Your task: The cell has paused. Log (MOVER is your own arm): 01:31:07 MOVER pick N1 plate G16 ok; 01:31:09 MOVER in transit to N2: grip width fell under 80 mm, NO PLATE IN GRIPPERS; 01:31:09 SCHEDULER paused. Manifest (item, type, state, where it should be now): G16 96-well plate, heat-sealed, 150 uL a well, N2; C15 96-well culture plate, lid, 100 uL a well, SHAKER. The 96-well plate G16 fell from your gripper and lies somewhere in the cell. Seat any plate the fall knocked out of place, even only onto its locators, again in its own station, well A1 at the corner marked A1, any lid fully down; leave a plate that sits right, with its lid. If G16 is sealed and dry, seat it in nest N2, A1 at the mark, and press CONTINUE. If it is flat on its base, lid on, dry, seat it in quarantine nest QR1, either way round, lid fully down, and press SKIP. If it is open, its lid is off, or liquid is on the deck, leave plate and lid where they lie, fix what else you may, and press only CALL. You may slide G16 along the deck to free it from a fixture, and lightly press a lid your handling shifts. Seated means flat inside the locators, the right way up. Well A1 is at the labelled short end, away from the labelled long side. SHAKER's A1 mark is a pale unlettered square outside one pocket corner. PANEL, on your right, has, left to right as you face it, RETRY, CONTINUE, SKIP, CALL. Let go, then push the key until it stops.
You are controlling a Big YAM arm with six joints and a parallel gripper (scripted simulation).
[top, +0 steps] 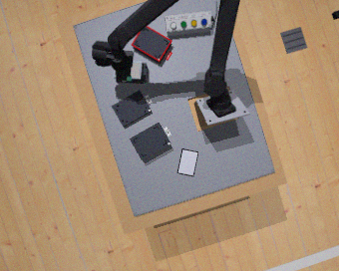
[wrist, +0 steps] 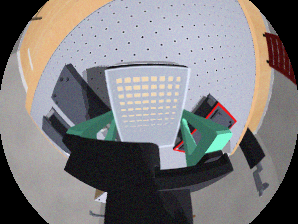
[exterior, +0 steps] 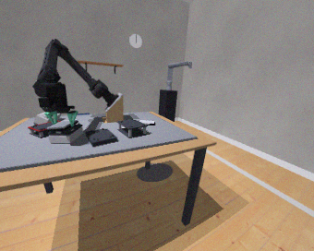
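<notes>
Right now my hand is right at the lidded plate. The rest, counted from my hand: red-framed nest: 150 mm behind, 100 mm to the right, 40 mm below; then plate G16: 530 mm to the left, 110 mm behind, 70 mm below.
</notes>
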